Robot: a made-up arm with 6 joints. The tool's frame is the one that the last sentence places.
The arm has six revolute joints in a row. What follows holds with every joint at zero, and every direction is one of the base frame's.
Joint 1 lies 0.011 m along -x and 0.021 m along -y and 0.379 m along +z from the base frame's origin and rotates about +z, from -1.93 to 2.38 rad.
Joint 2 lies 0.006 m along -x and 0.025 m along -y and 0.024 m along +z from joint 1 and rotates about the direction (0.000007, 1, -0.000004), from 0.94 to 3.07 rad.
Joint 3 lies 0.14 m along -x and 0.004 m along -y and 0.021 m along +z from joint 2 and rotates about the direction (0.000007, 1, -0.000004), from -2.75 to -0.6 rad.
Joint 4 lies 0.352 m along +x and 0.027 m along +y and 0.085 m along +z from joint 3 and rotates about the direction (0.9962, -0.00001, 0.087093), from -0.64 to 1.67 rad.
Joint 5 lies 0.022 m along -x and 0.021 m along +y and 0.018 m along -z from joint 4 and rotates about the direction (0.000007, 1, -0.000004), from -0.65 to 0.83 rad.
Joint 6 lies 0.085 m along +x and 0.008 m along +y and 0.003 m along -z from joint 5 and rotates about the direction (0.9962, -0.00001, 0.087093), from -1.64 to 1.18 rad.
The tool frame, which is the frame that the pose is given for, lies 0.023 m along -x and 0.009 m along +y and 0.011 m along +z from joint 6; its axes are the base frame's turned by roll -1.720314, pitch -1.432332 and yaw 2.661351 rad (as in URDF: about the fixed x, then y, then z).
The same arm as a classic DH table. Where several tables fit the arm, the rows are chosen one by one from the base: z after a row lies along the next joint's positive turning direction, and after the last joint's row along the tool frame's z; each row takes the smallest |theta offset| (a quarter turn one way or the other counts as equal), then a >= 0, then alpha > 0; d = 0 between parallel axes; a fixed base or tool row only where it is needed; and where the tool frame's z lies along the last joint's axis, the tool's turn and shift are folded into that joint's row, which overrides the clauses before.
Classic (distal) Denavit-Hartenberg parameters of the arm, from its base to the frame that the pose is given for. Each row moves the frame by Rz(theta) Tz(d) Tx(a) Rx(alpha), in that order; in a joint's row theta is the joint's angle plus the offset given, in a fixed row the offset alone. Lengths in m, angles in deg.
base (fixed): a -0.0237, alpha 0, d 0, theta offset 62.35
joint 1: a -0.006, alpha -90, d 0.403, theta offset -62.35
joint 2: a -0.1416, alpha 0, d 0, theta offset 8.53
joint 3: a -0.054, alpha 90, d -0.002, theta offset 76.47
joint 4: a 0.016, alpha -90, d 0.3346, theta offset 0
joint 5: a 0.0104, alpha 90, d 0.029, theta offset 0
joint 6: a -0.0133, alpha 125.96, d 0.0563, theta offset -2.17
tool (fixed): a 0, alpha 0, d -0.0105, theta offset -177.47
Joint limits (deg, base to tool): -110.58..136.36 53.86..175.9 -157.56..-34.38 -36.67..95.68 -37.24..47.56 -93.97..67.61

